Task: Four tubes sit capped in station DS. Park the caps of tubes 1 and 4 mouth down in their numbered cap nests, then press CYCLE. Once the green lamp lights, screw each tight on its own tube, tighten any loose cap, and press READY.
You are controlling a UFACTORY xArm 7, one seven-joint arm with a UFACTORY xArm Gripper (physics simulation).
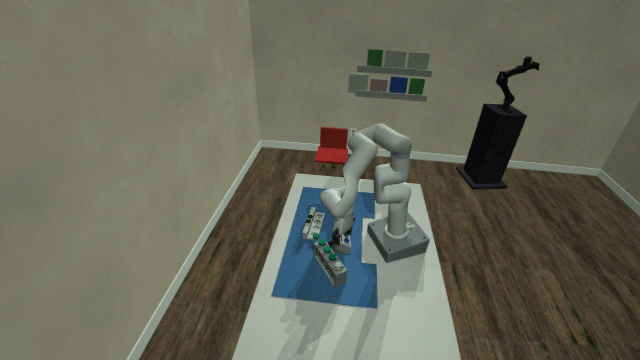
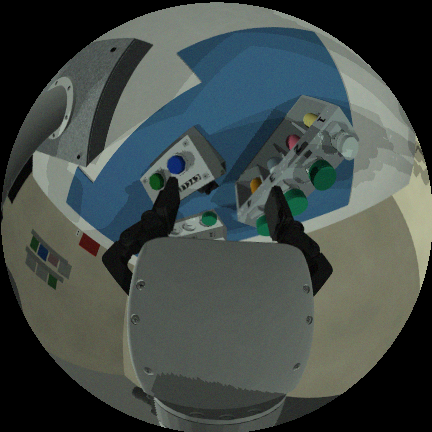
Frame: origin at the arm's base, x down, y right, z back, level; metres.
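Seen in the pictures: gripper, fingertip midpoint: (image 1: 342,238) (image 2: 224,191); arm's base, link origin: (image 1: 396,230).
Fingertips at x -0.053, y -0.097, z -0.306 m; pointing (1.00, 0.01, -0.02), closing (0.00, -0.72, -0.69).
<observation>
Offsets run from my fingertips to a thing's top centre. "spot": to the spot under its first point. Level surfaces: height alone.
Station DS {dx +0.028, dy -0.075, dz -0.066 m} (image 1: 330,267) (image 2: 245,200) holds four tubes. Tube 1 {spot: dx +0.012, dy -0.140, dz -0.028 m} (image 2: 346,145), with yellow content, has no green cap. Green caps {dx +0.010, dy -0.098, dz -0.055 m} (image 1: 332,257) (image 2: 322,174) top the other three tubes. A separate green cap {dx +0.106, dy +0.135, dz -0.119 m} (image 1: 316,236) (image 2: 209,218) sits on the end nest of the cap nest block {dx +0.078, dy +0.235, dz -0.124 m} (image 1: 306,234) (image 2: 215,231); its number is unclear. The button box {dx +0.047, dy +0.077, dz +0.012 m} (image 1: 343,249) (image 2: 202,159) has a blue button {dx +0.057, dy +0.054, dz +0.033 m} (image 1: 347,240) (image 2: 176,164) beside the CYCLE lettering and a green button {dx +0.057, dy +0.098, dz +0.036 m} (image 2: 156,181). My gripper (image 1: 341,239) (image 2: 224,191) is open and empty, one finger close to the box, the other by the station's caps.
A narrow lamp bar {spot: dx +0.088, dy +0.286, dz -0.133 m} (image 1: 312,214) stands along the nest block; whether a lamp is lit is unclear. A blue mat {dx +0.131 m} (image 1: 350,290) (image 2: 260,65) lies under the stations on the white table {dx +0.134 m} (image 1: 320,330). The robot's grey base (image 1: 395,252) (image 2: 107,95) stands beside it. A red chair (image 1: 333,138) (image 2: 89,245) stands beyond.
</observation>
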